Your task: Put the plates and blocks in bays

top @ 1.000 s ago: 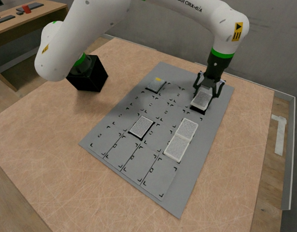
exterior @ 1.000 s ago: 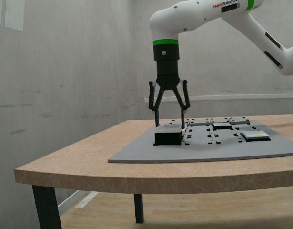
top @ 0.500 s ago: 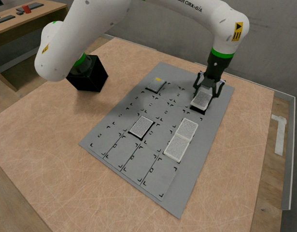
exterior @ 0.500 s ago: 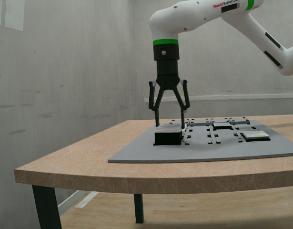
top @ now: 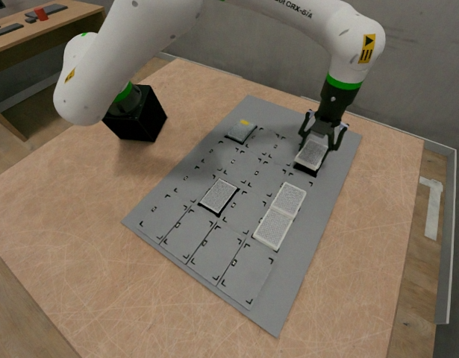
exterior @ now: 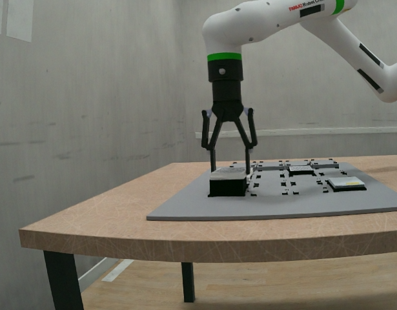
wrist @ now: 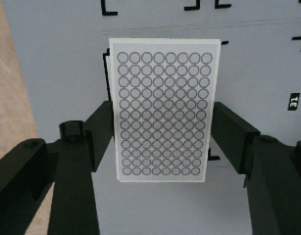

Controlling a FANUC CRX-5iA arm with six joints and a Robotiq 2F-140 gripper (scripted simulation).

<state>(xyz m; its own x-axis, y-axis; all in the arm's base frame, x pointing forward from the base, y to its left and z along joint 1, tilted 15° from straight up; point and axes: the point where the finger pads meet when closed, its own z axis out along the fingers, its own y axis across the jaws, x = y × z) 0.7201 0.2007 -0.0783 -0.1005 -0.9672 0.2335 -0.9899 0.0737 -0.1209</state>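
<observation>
My gripper is now 50 mm above the black deep-well block, 10 mm to the right of it and 10 mm short of it. Also, from my hand: black sealed plate 310 mm to the right, 220 mm behind, 60 mm below; then clear lid 320 mm behind, 60 mm below, 20 mm to the left.
</observation>
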